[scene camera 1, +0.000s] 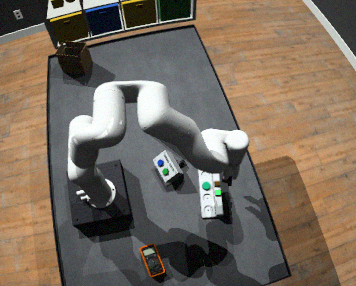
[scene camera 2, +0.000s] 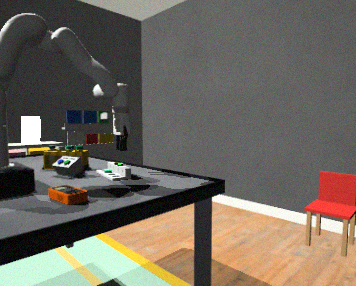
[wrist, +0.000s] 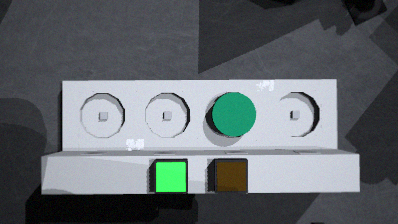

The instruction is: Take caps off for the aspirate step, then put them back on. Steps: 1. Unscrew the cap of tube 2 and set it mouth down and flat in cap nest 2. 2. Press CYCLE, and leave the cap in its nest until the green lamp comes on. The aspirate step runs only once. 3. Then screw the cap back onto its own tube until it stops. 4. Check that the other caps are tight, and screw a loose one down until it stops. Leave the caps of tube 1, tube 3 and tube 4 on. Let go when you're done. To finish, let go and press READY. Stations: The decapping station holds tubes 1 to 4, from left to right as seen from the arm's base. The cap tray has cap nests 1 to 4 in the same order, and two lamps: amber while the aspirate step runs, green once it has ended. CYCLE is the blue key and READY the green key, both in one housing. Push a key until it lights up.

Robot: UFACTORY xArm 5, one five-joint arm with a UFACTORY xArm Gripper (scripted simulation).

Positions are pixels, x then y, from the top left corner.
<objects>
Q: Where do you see a green cap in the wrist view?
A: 233, 114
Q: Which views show the brown box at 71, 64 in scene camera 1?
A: Scene camera 1 only.
</objects>
